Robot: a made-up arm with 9 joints.
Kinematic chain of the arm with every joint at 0, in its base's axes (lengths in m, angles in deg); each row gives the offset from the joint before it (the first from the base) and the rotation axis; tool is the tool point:
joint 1: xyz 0 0 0.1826 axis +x
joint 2: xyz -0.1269 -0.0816 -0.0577 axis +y
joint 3: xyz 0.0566 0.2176 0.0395 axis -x
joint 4: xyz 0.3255 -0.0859 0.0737 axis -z
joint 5: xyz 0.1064 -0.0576 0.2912 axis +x
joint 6: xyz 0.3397 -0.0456 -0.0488 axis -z
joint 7: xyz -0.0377 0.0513 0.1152 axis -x
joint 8: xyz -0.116 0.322 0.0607 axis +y
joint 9: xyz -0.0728 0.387 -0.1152 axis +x
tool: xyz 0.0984 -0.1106 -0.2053
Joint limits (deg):
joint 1: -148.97..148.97
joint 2: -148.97..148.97
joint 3: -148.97..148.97
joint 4: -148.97..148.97
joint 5: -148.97..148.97
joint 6: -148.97..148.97
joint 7: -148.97..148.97
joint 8: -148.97..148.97
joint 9: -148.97..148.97
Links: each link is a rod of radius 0.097 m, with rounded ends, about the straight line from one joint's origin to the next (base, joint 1, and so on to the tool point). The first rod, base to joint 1, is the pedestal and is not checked.
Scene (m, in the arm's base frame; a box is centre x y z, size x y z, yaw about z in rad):
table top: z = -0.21
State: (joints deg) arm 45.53 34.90 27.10 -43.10 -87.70 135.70 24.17 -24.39 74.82
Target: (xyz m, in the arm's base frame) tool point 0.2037 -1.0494 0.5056
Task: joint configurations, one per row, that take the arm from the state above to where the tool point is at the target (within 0.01 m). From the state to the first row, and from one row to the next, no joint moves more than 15 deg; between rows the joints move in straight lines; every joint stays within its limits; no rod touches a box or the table.
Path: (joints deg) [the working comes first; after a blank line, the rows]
Joints at the target: 42.30 -13.32 32.51 19.00 -80.47 141.36 74.88 -29.57 59.85
Straight joint move there: clear.

1: 44.88 25.26 28.18 -30.68 -86.25 136.83 34.31 -25.43 71.83
2: 44.24 15.61 29.26 -18.26 -84.81 137.96 44.45 -26.46 68.83
3: 43.59 5.97 30.35 -5.84 -83.36 139.10 54.60 -27.50 65.84
4: 42.94 -3.68 31.43 6.58 -81.92 140.23 64.74 -28.54 62.84
5: 42.30 -13.32 32.51 19.00 -80.47 141.36 74.88 -29.57 59.85

